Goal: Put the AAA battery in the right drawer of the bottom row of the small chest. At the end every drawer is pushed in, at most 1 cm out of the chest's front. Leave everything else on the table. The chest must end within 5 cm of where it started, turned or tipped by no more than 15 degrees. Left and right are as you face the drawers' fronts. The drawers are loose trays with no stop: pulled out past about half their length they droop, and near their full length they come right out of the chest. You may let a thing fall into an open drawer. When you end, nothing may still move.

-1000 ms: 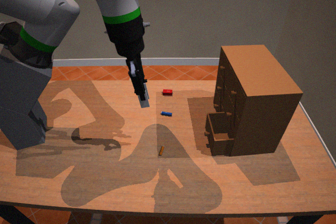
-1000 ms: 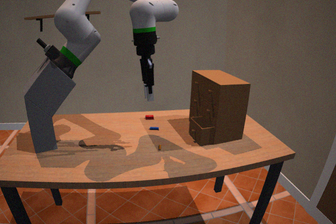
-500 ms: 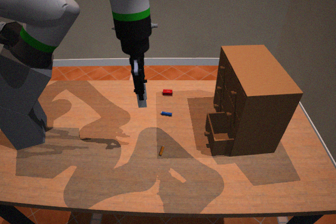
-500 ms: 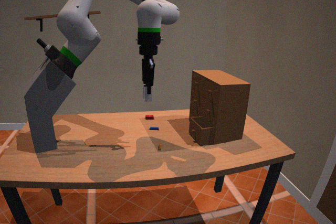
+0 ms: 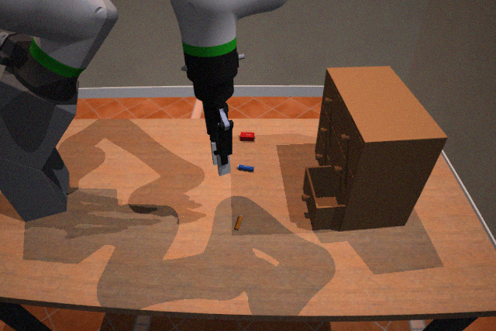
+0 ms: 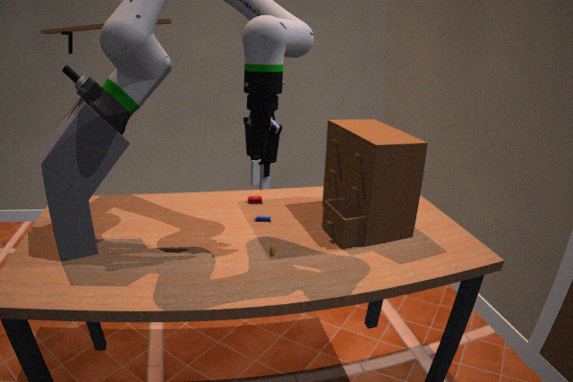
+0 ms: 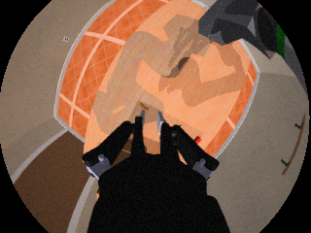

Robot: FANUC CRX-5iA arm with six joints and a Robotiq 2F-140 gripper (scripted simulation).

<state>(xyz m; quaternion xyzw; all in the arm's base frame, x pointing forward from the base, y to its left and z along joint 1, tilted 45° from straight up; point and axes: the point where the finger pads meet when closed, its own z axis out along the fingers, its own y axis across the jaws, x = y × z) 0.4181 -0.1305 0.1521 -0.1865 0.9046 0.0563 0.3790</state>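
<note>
Right now my hand is 3 cm short of the AAA battery, 2 cm to the left of it and 22 cm above it. Also, from my hand: red block (33 cm to the left, 21 cm below); blue cylinder (2 cm ahead, 19 cm to the left, 21 cm below).
</note>
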